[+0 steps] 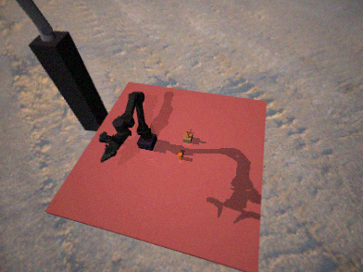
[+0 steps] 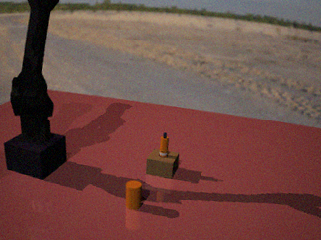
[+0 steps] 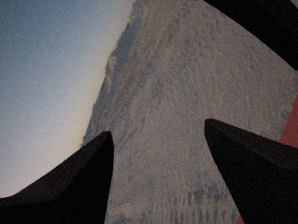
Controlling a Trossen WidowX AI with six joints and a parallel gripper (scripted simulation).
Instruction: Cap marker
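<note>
The orange cap is 320 mm ahead of my gripper tip, 330 mm to the left of it and 410 mm below it. From my gripper tip the other things lie so: tan holder block (350 mm ahead, 500 mm to the left, 420 mm below).
</note>
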